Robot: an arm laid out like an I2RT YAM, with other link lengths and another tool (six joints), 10 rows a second.
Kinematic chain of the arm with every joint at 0, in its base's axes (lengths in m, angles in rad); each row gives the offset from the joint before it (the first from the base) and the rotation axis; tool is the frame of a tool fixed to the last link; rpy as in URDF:
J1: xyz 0 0 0.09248 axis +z
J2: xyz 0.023 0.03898 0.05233 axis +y
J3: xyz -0.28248 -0.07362 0 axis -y
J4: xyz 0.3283 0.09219 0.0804 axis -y
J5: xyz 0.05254 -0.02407 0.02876 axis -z
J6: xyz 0.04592 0 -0.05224 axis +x
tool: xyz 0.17 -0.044 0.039 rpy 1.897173 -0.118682 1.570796
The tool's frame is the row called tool.
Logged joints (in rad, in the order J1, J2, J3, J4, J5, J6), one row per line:
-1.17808, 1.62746, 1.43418, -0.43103, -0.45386, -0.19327
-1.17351, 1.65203, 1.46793, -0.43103, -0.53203, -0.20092
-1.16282, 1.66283, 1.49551, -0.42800, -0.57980, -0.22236
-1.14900, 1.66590, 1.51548, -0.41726, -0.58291, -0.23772
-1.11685, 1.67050, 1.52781, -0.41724, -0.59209, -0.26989
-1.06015, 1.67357, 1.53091, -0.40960, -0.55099, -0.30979
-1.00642, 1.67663, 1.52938, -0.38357, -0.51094, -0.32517
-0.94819, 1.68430, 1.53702, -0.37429, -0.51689, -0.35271
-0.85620, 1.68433, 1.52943, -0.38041, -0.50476, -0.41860
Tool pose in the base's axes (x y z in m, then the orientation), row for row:
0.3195, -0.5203, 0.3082, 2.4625, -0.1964, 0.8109
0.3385, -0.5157, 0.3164, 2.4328, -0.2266, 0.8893
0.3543, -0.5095, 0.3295, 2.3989, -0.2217, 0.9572
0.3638, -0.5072, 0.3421, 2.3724, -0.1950, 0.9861
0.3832, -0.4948, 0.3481, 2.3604, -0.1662, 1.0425
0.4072, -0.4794, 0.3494, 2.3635, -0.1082, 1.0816
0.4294, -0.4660, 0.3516, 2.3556, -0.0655, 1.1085
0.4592, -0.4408, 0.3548, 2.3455, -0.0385, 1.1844
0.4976, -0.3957, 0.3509, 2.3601, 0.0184, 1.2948
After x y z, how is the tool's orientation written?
As angles about the fixed x, y, z axes (roll, pitch, yaw), in radians.
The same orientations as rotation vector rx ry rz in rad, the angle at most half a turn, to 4 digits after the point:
2.3607, 0.9175, 0.5818
2.3176, 0.9869, 0.6591
2.2621, 1.0520, 0.6932
2.2183, 1.0811, 0.6849
2.1730, 1.1506, 0.6813
2.1317, 1.2166, 0.6318
2.0915, 1.2556, 0.6002
2.0292, 1.3414, 0.6098
1.9434, 1.4811, 0.5891

